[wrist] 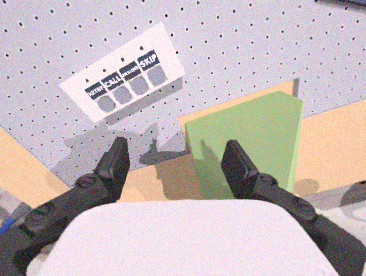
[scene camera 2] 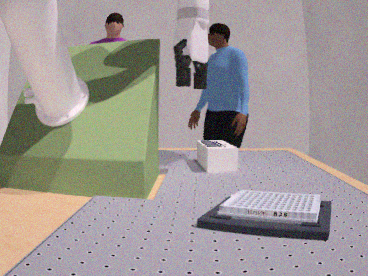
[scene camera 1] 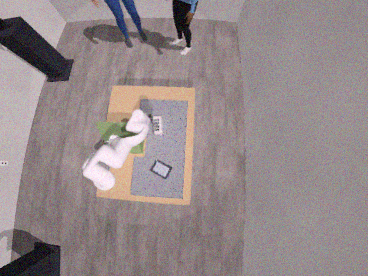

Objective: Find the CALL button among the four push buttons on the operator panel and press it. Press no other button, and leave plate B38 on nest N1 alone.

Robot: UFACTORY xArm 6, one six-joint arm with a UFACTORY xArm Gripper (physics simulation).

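Seen in the pictures: gripper, between the fingertips: (wrist: 177, 151) (scene camera 2: 192, 87); arm's base, origin of its link: (scene camera 2: 61, 101) (scene camera 1: 116, 141).
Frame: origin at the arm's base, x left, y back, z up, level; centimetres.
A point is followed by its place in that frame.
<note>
The operator panel, a white box (scene camera 1: 158, 125) @(x 16.8, y -31.4, z -10.0 cm) (scene camera 2: 217, 157) @(x 9.1, y -32.1, z -12.3 cm) (wrist: 75, 89) @(x 24.6, y -33.5, z -10.4 cm), stands on the grey perforated board. In the wrist view its four round grey buttons sit in a row under dark labels; the CALL button (wrist: 122, 95) @(x 18.8, y -30.5, z -10.1 cm) is second from the left, between RETRY and RESUME, with SKIP at the right end. My gripper (scene camera 2: 192, 84) @(x 12.2, y -26.7, z 2.6 cm) (wrist: 177, 151) @(x 12.2, y -26.7, z 2.6 cm) is open and empty, well above the table; in the wrist view the panel lies ahead and to the left of the fingers. Plate B38 (scene camera 1: 161, 169) @(x -22.6, y -37.4, z -13.1 cm) (scene camera 2: 272, 202) @(x -23.2, y -36.4, z -13.0 cm) lies on its dark nest (scene camera 2: 325, 220) @(x -28.0, y -42.5, z -14.5 cm).
A tall green wedge-shaped block (scene camera 1: 107, 131) @(x 6.4, y 5.2, z 7.4 cm) (scene camera 2: 110, 150) @(x -7.6, y -12.9, z -8.7 cm) (wrist: 245, 135) @(x 3.2, y -19.2, z -5.8 cm) stands beside the panel and rises high near the arm. The perforated board (scene camera 1: 172, 145) @(x -0.5, y -46.3, z -15.7 cm) (scene camera 2: 150, 235) @(x -27.3, y -21.7, z -15.5 cm) has a wooden border. Two people stand beyond the table, one in a blue top (scene camera 2: 227, 80).
</note>
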